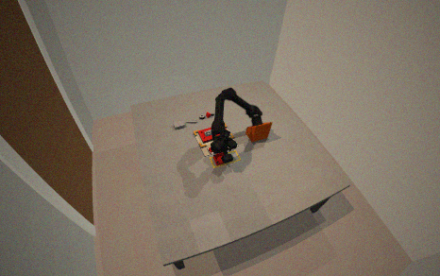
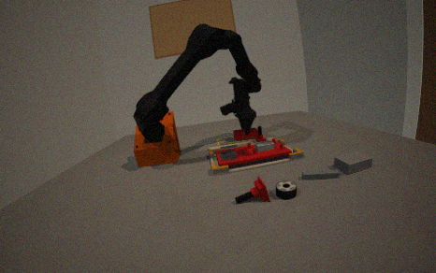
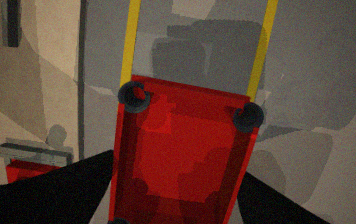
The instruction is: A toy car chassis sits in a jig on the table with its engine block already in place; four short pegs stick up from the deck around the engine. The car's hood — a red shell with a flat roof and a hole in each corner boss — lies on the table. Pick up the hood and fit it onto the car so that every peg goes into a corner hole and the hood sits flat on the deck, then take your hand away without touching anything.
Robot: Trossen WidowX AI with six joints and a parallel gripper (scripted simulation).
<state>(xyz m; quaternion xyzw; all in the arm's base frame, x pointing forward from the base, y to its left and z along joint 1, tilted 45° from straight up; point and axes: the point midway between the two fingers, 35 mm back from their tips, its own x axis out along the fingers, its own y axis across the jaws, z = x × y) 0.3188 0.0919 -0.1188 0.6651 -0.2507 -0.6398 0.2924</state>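
Right now the red hood is 10 mm below my gripper tip. From my gripper tip the other things lie so: black wheel (430 mm to the right, 10 mm below, 10 mm ahead); then grey engine block (220 mm to the right, 20 mm ahead); then jig (200 mm to the right, 10 mm below, 10 mm behind).
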